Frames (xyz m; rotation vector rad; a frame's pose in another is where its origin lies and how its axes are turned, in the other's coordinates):
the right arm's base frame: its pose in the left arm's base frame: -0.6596 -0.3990 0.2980 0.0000 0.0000 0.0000
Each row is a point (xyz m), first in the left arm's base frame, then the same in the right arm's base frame.
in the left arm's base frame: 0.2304 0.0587 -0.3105
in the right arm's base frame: 0.8900 0.4577 -0.6085
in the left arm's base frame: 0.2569 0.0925 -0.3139
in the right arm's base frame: 0.9165 0.4915 -0.6119
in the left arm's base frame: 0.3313 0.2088 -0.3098
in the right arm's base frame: 0.9909 0.6078 -0.6078
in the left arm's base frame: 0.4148 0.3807 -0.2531
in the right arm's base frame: 1.0744 0.7797 -0.5511
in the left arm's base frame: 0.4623 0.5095 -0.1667
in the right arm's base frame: 1.1219 0.9085 -0.4647
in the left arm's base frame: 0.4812 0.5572 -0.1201
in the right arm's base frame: 1.1408 0.9562 -0.4181
